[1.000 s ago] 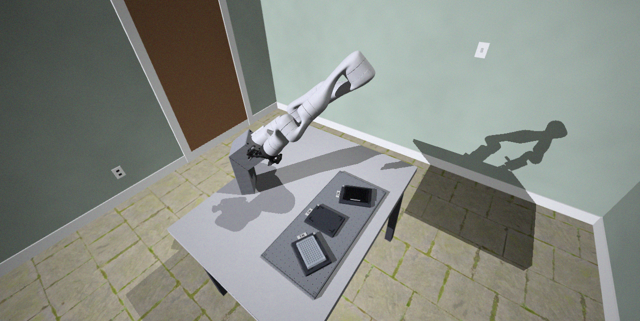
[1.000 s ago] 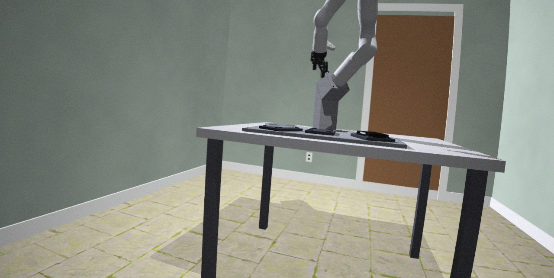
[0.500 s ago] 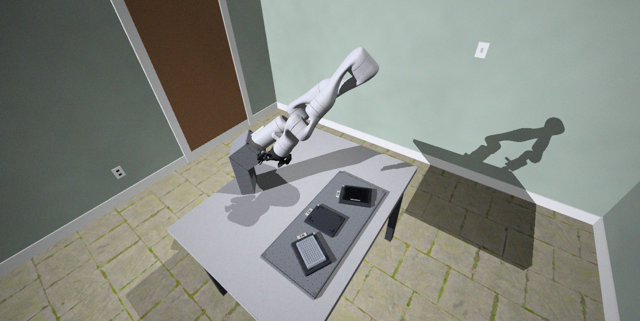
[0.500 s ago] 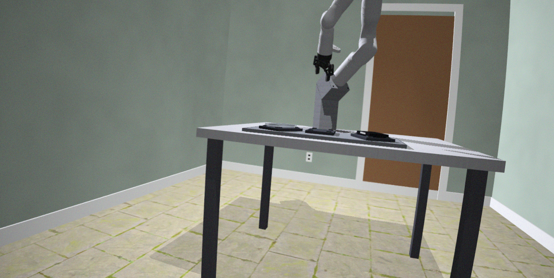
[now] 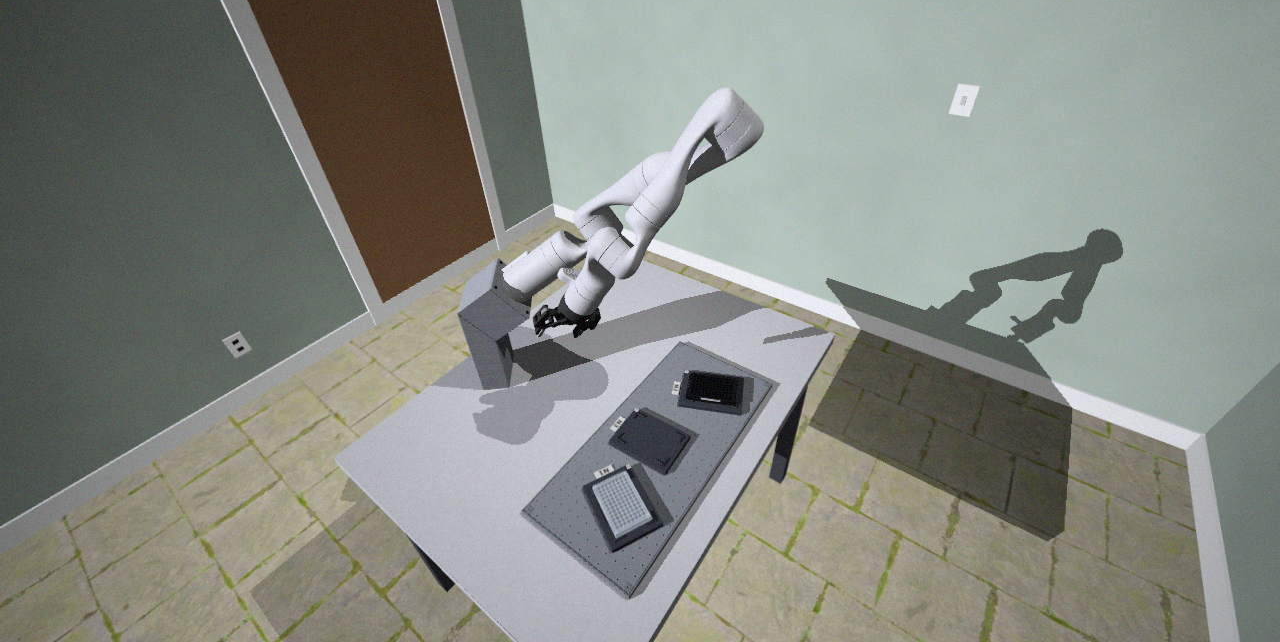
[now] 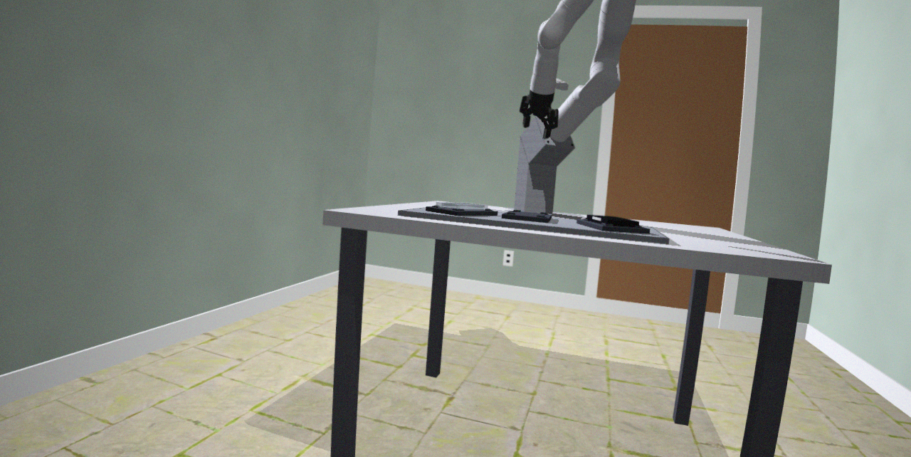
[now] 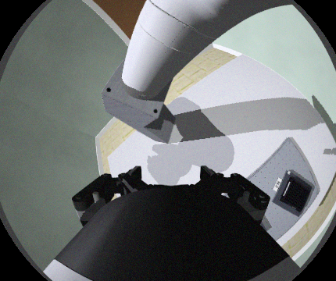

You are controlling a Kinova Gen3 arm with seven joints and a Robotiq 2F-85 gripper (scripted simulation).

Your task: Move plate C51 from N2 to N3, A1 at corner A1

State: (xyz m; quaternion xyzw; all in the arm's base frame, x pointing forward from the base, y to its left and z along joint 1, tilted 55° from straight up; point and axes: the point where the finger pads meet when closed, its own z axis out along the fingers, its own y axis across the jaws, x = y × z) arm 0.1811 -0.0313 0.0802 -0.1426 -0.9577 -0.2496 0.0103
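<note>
The plate nest N2 lies 16 cm ahead of my hand, 35 cm to the left of it and 26 cm below it. From my hand the other things lie so: N2 tag (9 cm ahead, 27 cm to the left, 26 cm below); N3 tag (12 cm ahead, 8 cm to the left, 26 cm below); landing nest N3 (20 cm ahead, 13 cm to the left, 26 cm below).
</note>
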